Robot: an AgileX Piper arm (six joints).
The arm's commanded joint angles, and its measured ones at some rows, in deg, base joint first. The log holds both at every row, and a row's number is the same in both.
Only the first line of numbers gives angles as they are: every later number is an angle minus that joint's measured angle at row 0.
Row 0, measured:
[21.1 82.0 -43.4 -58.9 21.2 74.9]
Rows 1 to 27, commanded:
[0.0 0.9 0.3 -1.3 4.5 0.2]
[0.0 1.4 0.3 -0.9 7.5 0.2]
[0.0 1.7 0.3 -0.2 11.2 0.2]
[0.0 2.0 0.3 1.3 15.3 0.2]
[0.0 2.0 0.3 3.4 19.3 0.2]
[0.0 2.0 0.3 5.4 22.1 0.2]
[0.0 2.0 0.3 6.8 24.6 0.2]
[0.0 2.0 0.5 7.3 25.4 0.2]
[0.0 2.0 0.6 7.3 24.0 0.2]
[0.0 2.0 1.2 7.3 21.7 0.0]
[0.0 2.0 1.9 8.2 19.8 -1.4]
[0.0 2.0 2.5 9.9 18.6 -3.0]
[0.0 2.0 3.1 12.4 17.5 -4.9]
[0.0 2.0 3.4 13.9 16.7 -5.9]
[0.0 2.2 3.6 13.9 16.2 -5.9]
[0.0 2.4 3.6 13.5 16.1 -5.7]
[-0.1 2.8 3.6 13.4 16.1 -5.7]
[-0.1 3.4 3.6 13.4 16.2 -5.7]
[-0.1 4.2 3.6 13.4 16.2 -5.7]
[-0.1 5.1 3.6 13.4 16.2 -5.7]
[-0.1 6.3 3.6 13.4 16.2 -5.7]
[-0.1 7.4 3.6 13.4 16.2 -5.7]
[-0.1 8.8 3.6 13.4 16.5 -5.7]
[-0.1 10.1 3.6 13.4 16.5 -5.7]
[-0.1 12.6 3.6 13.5 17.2 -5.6]
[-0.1 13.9 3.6 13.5 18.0 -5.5]
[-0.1 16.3 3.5 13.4 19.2 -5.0]
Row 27, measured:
[0.0 11.0 3.5 13.5 16.9 -5.4]
